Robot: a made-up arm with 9 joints. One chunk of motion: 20 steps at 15 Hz.
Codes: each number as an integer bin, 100 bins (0 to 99) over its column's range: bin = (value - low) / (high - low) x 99, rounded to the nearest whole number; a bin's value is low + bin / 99 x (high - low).
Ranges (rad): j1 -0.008..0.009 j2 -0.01..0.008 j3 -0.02..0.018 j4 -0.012..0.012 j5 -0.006..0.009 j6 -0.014..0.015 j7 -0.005..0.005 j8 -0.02..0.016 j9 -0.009..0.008
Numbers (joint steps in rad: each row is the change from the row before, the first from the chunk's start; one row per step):
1: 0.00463 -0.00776 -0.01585 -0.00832 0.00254 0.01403 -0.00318 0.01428 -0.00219
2: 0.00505 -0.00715 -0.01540 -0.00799 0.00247 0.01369 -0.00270 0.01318 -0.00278
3: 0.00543 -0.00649 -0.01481 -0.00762 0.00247 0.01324 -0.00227 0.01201 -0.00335
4: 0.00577 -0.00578 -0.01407 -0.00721 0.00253 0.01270 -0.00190 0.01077 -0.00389
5: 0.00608 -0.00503 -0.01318 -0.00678 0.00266 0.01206 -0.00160 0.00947 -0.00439
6: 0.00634 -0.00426 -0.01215 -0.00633 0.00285 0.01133 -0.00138 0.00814 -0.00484
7: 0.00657 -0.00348 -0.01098 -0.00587 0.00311 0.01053 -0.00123 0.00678 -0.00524
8: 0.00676 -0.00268 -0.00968 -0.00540 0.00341 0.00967 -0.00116 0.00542 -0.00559
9: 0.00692 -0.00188 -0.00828 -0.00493 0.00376 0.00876 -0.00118 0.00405 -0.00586
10: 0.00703 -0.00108 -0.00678 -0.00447 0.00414 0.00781 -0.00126 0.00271 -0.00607
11: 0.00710 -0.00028 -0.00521 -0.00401 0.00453 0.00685 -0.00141 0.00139 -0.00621
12: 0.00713 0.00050 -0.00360 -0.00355 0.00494 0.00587 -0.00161 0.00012 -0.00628
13: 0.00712 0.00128 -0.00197 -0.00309 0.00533 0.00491 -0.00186 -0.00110 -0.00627
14: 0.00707 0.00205 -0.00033 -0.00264 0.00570 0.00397 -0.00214 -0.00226 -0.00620
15: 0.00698 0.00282 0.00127 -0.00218 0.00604 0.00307 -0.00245 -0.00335 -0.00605
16: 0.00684 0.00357 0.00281 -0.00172 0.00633 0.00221 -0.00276 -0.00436 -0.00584
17: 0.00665 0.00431 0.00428 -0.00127 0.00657 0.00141 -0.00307 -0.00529 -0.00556
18: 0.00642 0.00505 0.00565 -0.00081 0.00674 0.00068 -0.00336 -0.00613 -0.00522
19: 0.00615 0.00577 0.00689 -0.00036 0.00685 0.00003 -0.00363 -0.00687 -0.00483
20: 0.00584 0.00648 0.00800 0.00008 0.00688 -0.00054 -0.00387 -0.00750 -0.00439
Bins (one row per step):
1: 74 12 11 15 56 96 18 94 40
2: 76 16 12 17 56 95 23 91 36
3: 78 19 14 18 56 93 27 88 33
4: 80 23 15 20 56 91 31 85 30
5: 82 27 18 22 57 89 34 81 27
6: 84 32 20 23 58 86 36 77 24
7: 85 36 23 25 60 84 37 74 22
8: 86 40 27 27 62 81 38 70 20
9: 87 45 31 29 64 78 38 66 18
10: 88 49 34 31 67 74 37 62 17
11: 88 53 39 33 69 71 36 59 16
12: 88 58 43 35 72 68 34 55 16
13: 88 62 47 37 75 65 31 52 16
14: 88 66 51 39 77 61 28 49 16
15: 87 71 55 41 79 58 25 46 17
16: 86 75 59 42 81 55 22 43 18
17: 85 79 63 44 83 53 19 40 20
18: 84 83 67 46 84 50 16 38 22
19: 82 87 70 48 85 48 14 36 24
20: 81 91 73 50 85 46 11 34 27

